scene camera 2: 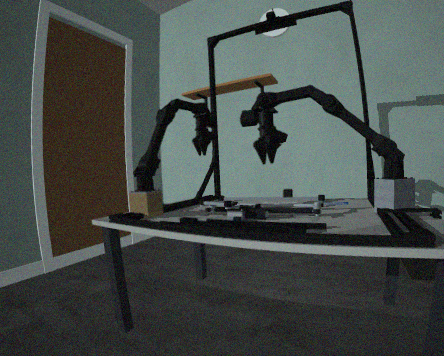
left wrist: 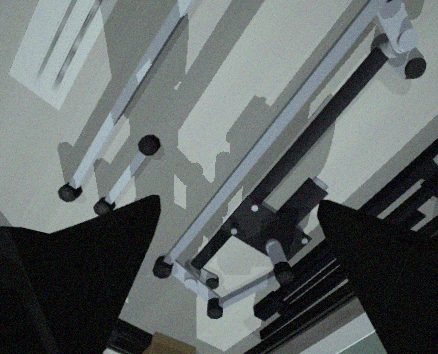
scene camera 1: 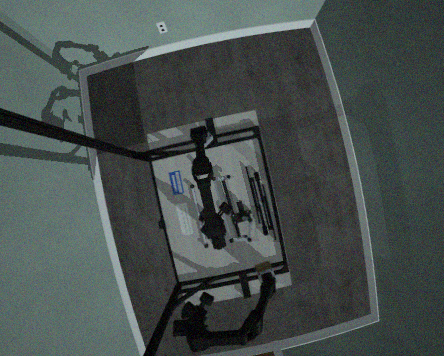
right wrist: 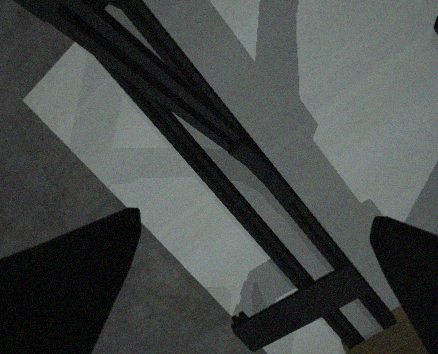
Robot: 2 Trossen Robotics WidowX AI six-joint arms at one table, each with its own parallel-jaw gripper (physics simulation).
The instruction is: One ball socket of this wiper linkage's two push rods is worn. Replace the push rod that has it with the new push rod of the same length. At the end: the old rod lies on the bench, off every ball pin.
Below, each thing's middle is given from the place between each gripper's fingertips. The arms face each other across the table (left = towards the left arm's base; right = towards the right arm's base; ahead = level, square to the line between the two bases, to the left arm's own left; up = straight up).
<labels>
My left gripper is now 16 cm above the wiper linkage (scene camera 2: 238, 212), 10 cm short of it and 3 cm to the left of it. Also, from my left hand: white card (left wrist: 54, 48): 23 cm behind, 19 cm below, 4 cm to the left.
The white card lies 41 cm to the left of my right hand, 26 cm below it and 4 cm ahead of it. From my right hand the other things lie so: wiper linkage: 37 cm ahead, 34 cm to the left, 22 cm below.
</labels>
